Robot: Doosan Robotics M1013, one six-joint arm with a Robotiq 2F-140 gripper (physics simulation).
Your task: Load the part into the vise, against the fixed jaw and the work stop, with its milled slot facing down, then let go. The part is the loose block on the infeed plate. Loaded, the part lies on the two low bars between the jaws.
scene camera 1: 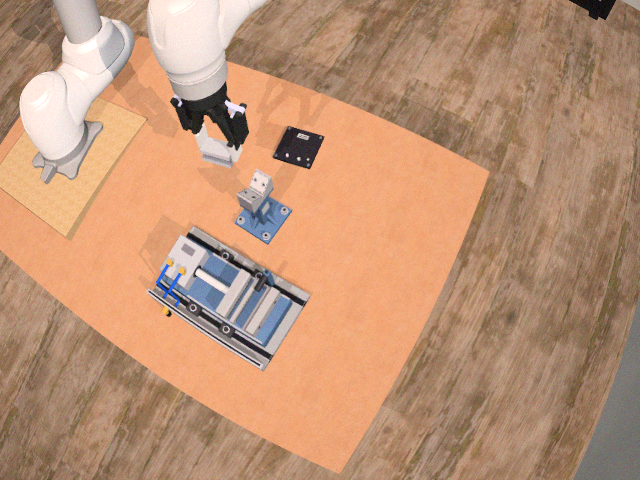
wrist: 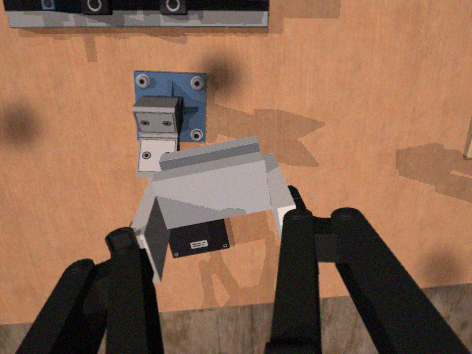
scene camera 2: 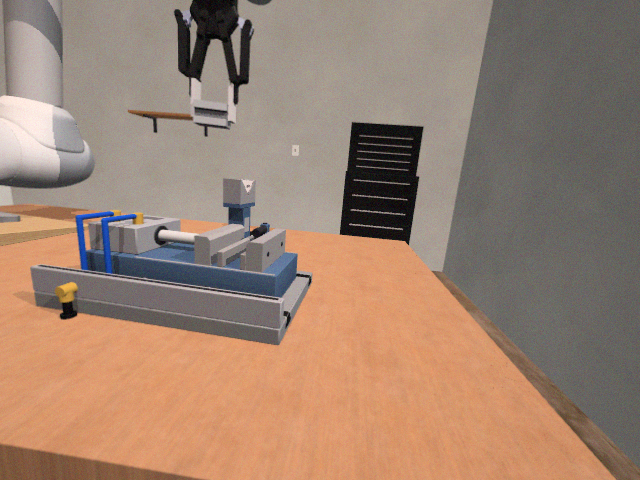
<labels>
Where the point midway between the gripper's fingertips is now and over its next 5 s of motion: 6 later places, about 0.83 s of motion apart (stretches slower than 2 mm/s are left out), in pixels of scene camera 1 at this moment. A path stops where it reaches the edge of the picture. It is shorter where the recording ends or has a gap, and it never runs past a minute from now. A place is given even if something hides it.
My gripper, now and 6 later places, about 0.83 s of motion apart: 221,151; 192,264; 227,186; 264,150; 267,201; 261,205; 253,168
</labels>
